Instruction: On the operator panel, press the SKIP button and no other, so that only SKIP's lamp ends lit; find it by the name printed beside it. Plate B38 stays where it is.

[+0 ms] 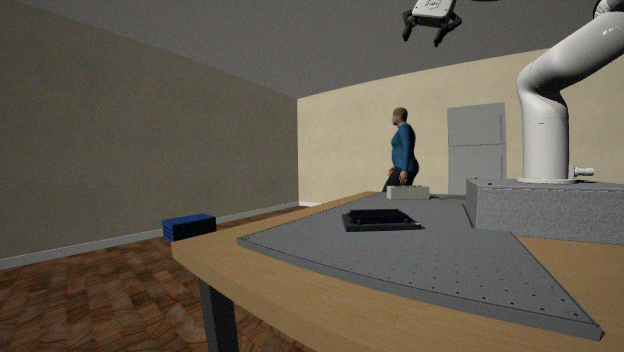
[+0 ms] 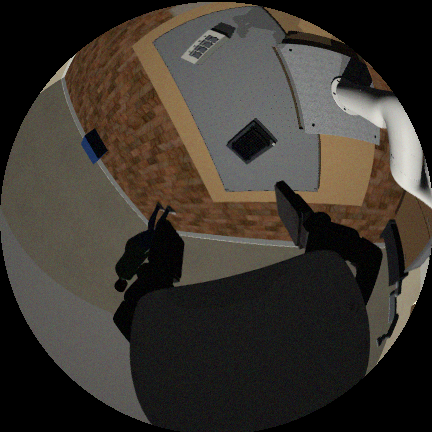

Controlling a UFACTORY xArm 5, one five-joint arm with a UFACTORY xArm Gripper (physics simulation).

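Places are measured from the arm's base along level axes (x left, y back, z up), in metres.
Where they show: gripper, fingertip midpoint: (image 1: 419, 41) (image 2: 224, 214); arm's base, link origin: (image 1: 544, 182) (image 2: 347, 95).
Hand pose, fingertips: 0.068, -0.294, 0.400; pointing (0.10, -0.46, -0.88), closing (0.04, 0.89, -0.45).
Things, the pixels of their top centre, and the offset from my fingertips, as dx, dy, dz. Level surfaces: height alone.
- operator panel, top centre: (image 2: 200, 45) (image 1: 407, 185) -0.325, -0.096, -0.437
- grey perforated board, surface height: dz -0.493
- black square tray-like holder, top centre: (image 1: 377, 213) (image 2: 249, 145) +0.132, -0.100, -0.467
- wooden table, surface height: dz -0.506
The operator panel (image 1: 408, 193) (image 2: 204, 46) is a pale box with rows of dark buttons, standing at the far end of the grey perforated board (image 1: 360, 255) (image 2: 230, 90). Its printed names and lamps are too small to read, so SKIP cannot be picked out. A black square tray-like holder (image 1: 382, 220) (image 2: 251, 141) lies nearer on the board; whether it holds plate B38 cannot be told. My gripper (image 1: 421, 42) (image 2: 224, 214) is open and empty, high above the board and well away from the panel.
The grey base block (image 1: 545, 210) (image 2: 325, 90) carries the white arm (image 1: 545, 135) (image 2: 402, 145) at the right. The wooden table (image 1: 300, 295) (image 2: 345, 170) borders the board. A blue box (image 1: 190, 227) (image 2: 94, 146) is on the floor. A person in blue (image 1: 404, 147) stands behind the table.
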